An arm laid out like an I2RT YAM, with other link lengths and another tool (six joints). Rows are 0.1 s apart.
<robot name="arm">
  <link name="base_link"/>
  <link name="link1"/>
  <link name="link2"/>
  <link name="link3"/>
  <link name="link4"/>
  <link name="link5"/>
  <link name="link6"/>
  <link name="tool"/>
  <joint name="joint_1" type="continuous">
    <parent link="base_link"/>
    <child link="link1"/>
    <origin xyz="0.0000 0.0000 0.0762" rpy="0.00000 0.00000 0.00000"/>
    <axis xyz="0 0 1"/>
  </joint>
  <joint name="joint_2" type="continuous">
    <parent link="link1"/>
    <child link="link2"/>
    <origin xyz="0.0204 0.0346 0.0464" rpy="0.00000 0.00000 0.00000"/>
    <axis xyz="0 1 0"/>
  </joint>
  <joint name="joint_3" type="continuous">
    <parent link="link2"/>
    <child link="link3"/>
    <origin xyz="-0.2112 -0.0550 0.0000" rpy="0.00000 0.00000 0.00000"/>
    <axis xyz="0 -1 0"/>
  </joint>
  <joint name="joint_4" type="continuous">
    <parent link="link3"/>
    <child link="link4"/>
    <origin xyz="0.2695 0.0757 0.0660" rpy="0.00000 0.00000 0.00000"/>
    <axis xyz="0 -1 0"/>
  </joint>
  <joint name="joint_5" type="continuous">
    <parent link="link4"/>
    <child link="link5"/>
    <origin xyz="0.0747 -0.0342 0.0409" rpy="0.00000 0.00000 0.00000"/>
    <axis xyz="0 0 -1"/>
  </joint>
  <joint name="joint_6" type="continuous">
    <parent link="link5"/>
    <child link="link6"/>
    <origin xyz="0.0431 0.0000 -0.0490" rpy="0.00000 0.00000 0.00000"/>
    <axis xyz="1 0 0"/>
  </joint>
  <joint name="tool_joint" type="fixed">
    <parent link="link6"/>
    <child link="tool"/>
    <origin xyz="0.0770 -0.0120 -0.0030" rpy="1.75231 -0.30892 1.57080"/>
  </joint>
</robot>
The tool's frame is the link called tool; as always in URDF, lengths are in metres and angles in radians. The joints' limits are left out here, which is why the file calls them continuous.
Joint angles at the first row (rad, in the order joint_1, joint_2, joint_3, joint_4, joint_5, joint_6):
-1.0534, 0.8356, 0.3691, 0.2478, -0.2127, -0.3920
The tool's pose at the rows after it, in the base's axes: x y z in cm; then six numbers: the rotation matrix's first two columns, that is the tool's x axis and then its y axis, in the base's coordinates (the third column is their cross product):
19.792 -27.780 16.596 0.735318 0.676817 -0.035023 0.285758 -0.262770 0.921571
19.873 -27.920 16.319 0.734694 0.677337 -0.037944 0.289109 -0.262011 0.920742
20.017 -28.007 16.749 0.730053 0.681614 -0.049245 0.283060 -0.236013 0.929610
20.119 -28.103 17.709 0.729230 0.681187 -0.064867 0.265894 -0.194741 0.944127
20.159 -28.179 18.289 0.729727 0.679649 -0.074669 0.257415 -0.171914 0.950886
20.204 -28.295 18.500 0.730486 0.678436 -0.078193 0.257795 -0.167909 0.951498
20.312 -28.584 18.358 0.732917 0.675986 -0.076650 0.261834 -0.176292 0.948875
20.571 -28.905 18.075 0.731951 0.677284 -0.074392 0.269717 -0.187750 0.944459
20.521 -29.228 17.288 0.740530 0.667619 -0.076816 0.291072 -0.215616 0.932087
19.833 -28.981 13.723 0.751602 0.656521 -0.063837 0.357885 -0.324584 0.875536
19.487 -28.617 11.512 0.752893 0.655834 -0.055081 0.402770 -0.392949 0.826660
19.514 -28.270 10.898 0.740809 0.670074 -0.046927 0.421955 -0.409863 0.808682
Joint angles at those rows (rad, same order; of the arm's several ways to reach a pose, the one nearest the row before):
-1.0535, 0.8532, 0.3691, 0.2634, -0.2138, -0.3924
-1.0534, 0.8719, 0.3691, 0.2802, -0.2138, -0.3958
-1.0531, 0.8761, 0.3691, 0.3096, -0.2196, -0.4027
-1.0523, 0.8707, 0.3695, 0.3496, -0.2207, -0.4080
-1.0523, 0.8688, 0.3725, 0.3691, -0.2203, -0.4122
-1.0523, 0.8745, 0.3809, 0.3695, -0.2188, -0.4149
-1.0523, 0.8993, 0.3946, 0.3714, -0.2146, -0.4149
-1.0497, 0.9344, 0.4129, 0.3733, -0.2123, -0.4156
-1.0496, 0.9641, 0.4251, 0.3546, -0.1951, -0.4232
-1.0554, 1.0000, 0.4080, 0.2687, -0.1723, -0.4336
-1.0553, 1.0309, 0.4065, 0.2054, -0.1619, -0.4408
-1.0553, 1.0332, 0.4065, 0.1738, -0.1779, -0.4469

